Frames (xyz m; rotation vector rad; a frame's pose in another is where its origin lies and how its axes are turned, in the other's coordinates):
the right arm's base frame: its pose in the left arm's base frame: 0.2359 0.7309 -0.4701 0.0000 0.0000 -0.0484
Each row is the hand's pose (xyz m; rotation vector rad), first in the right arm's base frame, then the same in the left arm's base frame.
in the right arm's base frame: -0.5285 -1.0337 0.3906 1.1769 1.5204 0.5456
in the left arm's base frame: -0.3420 -0.2760 -0.0795 1.2106 1.4881 0.5132
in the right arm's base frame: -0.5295 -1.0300 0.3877 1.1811 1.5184 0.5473
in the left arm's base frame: -0.3428 -0.2723 -0.0824 1.2147 1.4860 0.5149
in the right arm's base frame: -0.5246 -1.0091 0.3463 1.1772 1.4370 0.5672
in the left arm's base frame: -0.3369 -0.2516 -0.1238 1.2088 1.4048 0.5336
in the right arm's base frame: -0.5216 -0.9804 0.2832 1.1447 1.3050 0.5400
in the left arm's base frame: -0.3325 -0.2231 -0.1869 1.1733 1.2741 0.5044
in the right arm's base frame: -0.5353 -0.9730 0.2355 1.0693 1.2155 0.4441
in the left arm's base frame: -0.3458 -0.2151 -0.2346 1.0964 1.1871 0.4068
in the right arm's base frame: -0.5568 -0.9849 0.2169 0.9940 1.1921 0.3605
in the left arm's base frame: -0.3679 -0.2259 -0.2532 1.0211 1.1660 0.3222
